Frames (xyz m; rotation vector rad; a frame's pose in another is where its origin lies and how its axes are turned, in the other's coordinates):
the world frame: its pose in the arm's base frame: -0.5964 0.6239 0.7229 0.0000 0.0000 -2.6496
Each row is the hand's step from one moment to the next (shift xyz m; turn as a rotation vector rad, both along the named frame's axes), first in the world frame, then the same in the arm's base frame.
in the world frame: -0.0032 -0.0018 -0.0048 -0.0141 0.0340 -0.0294
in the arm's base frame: 0.0020 0.0031 -0.0048 0.0285 -0.0233 -0.0294
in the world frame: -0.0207 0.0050 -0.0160 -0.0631 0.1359 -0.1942
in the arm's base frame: 0.0206 0.0054 -0.0160 0.1198 -0.0900 -0.1942
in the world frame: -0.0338 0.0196 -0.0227 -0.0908 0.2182 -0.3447
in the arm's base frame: 0.0390 -0.0013 -0.0227 0.1831 -0.1494 -0.3447
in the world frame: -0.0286 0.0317 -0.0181 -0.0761 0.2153 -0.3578
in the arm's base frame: 0.0402 -0.0144 -0.0181 0.1688 -0.1538 -0.3578
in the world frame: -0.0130 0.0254 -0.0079 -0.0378 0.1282 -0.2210
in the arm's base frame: 0.0235 -0.0162 -0.0079 0.0939 -0.0951 -0.2210
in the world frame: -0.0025 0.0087 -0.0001 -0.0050 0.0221 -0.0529
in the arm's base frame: 0.0063 -0.0065 -0.0001 0.0148 -0.0171 -0.0529
